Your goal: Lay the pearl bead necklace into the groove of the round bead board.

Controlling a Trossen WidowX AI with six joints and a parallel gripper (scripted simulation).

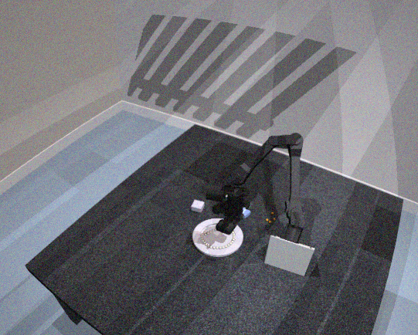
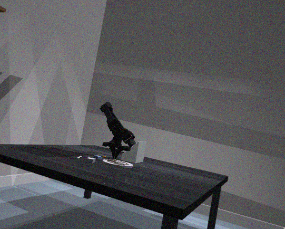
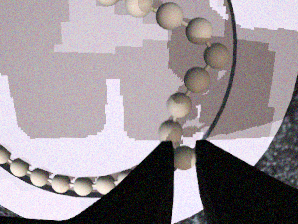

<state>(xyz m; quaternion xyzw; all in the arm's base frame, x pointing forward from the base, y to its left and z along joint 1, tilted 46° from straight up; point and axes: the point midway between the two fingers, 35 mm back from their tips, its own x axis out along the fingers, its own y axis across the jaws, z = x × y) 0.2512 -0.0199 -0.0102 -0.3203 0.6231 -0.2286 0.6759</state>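
The round white bead board is 5 cm to the left of my gripper tip, 3 cm ahead of it and 1 cm below it. Round my gripper tip: small white block 20 cm ahead, 5 cm to the right, 1 cm below; small blue cube 12 cm to the right, 1 cm below, 1 cm ahead; thin white stick 17 cm to the right, 15 cm ahead, 2 cm below.
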